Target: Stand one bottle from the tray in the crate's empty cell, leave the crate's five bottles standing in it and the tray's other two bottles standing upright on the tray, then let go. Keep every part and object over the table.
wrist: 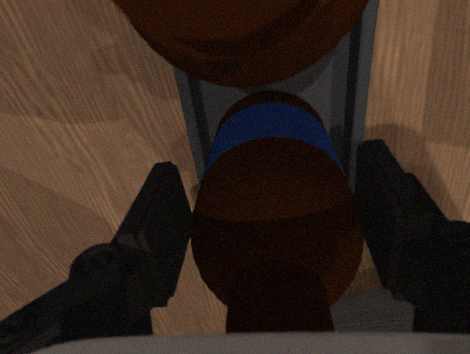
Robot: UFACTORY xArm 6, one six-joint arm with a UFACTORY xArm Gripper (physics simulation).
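Places are measured from the arm's base along level axes (x ahead, y left, z up), in millimetres.
Where they show: gripper, between the fingertips: (pixel 266 184).
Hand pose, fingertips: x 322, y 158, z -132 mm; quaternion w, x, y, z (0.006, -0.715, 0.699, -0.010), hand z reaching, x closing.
After its pixels a point has its place.
A brown bottle (pixel 276 240) {x 315, y 156, z -108 mm} with a blue band stands at the near end of the narrow grey tray (pixel 184 110) {x 330, y 204, z -203 mm} in the wrist view. Its neck runs down toward the bottom edge, and its mouth is hidden. My gripper (pixel 266 184) {x 322, y 158, z -132 mm} is shut on this bottle, with one black finger against each side of its body. A second brown bottle (pixel 245 40) {x 381, y 157, z -78 mm} is just beyond it on the tray, cut off by the top edge. The tray's third bottle cannot be made out. The crate and its empty cell do not show in the wrist view.
The wooden table (pixel 75 160) {x 292, y 303, z -228 mm} shows on both sides of the tray. A dark grey flat surface (pixel 367 310) {x 130, y 86, z -209 mm} lies at the lower right, partly hidden behind the held bottle and the right finger. A pale grey edge (pixel 250 344) crosses the bottom of the view.
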